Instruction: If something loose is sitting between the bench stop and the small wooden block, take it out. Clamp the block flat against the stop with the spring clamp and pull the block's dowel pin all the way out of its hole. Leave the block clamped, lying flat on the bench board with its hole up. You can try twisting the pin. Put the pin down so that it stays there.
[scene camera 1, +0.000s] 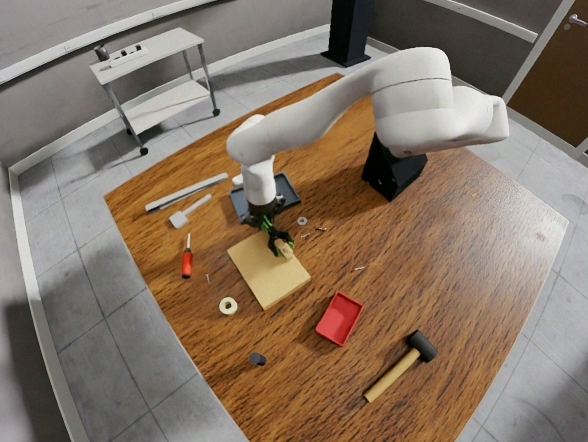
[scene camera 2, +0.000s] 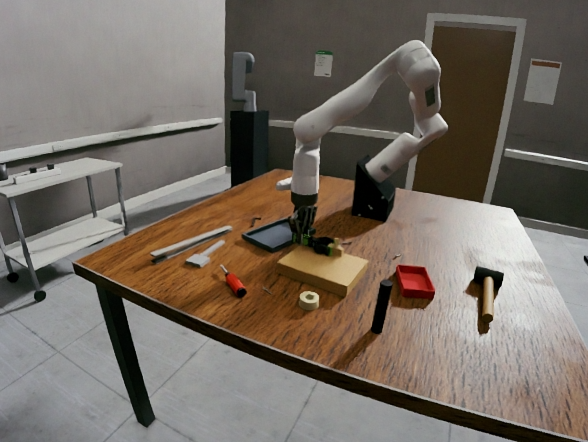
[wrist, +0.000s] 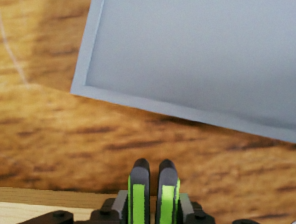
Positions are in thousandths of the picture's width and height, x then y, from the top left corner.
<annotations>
mallet: scene camera 1 715, 782; scene camera 2 819, 621; not seen in the wrist view (out of frame)
red bin: scene camera 1 581, 714; scene camera 2 708, 628; not seen in the wrist view (out of frame)
grey tray: scene camera 1 482, 420; scene camera 2 463, 537; wrist 657, 301
</annotations>
